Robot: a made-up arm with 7 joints.
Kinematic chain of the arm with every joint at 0, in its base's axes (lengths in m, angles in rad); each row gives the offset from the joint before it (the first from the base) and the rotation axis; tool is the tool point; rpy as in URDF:
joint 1: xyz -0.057 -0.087 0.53 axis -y
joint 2: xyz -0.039 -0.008 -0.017 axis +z
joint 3: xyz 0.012 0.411 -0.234 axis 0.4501 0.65 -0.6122
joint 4: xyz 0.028 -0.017 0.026 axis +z
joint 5: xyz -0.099 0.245 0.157 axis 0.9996 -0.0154 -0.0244
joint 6: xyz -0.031 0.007 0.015 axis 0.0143 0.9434 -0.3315
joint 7: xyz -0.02 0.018 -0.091 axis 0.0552 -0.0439 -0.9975
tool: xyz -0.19 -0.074 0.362 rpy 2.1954 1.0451 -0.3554
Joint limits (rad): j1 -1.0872..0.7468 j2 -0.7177..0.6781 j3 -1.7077..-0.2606 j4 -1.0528..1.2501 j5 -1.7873..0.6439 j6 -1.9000..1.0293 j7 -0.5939..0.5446
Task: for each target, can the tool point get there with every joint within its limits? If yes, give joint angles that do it. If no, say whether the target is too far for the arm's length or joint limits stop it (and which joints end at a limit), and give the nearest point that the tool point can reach.
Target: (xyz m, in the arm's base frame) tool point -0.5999 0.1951 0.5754
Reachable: yes | joints -0.2166 0.0998 -0.9737 0.1045 0.1580 -0.1303 -0.4909
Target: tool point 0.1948 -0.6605 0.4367
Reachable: no: joint limits stop it (at a limit: joint 1, joint 2, joint 3, joint 4, joint 7) | nearest point 0.0547 -0.3847 0.3124 | short by 0.333 m
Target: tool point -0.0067 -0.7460 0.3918
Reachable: no: joint limits stop it (at a limit: joint 1, joint 2, joint 3, joint 4, joint 7) | nearest point -0.0522 -0.4277 0.2878 | short by 0.338 m
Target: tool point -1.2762 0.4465 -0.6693
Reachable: no: too far | nearest point -0.8141 0.3287 -0.2148 | short by 0.659 m
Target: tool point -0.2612 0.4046 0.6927
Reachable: yes | joints -0.1481 -0.1722 -0.6572 0.2889 0.3276 0.7252 -0.4317
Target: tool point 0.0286 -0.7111 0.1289
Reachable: no: joint limits stop it (at a limit: joint 1, joint 2, joint 3, joint 7) | nearest point -0.0223 -0.4410 0.1356 | short by 0.275 m
